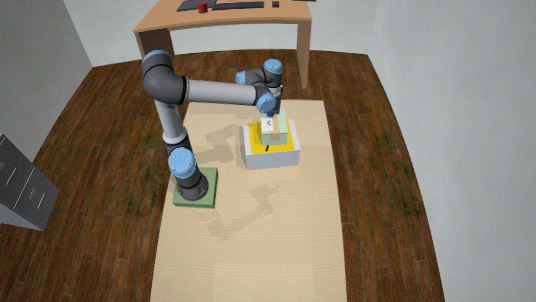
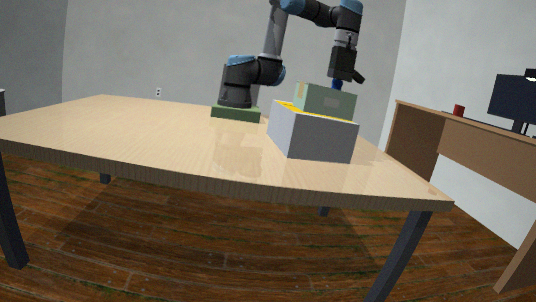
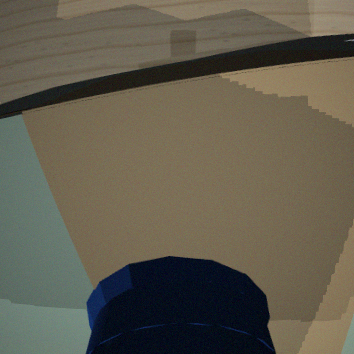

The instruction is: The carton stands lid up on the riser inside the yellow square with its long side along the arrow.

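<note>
The pale green carton lies lid up, with its tan tape and white label on top, on the white riser. It covers most of the yellow square, and its long side runs along the arrow, of which only the tail shows. I see no gap between the carton and the riser. My blue suction cup presses on the far end of the carton's lid, on the tape strip.
The riser stands on the light wooden table. The arm's green base plate is at the table's left edge. A desk with a red cup stands beyond. A grey cabinet is on the floor.
</note>
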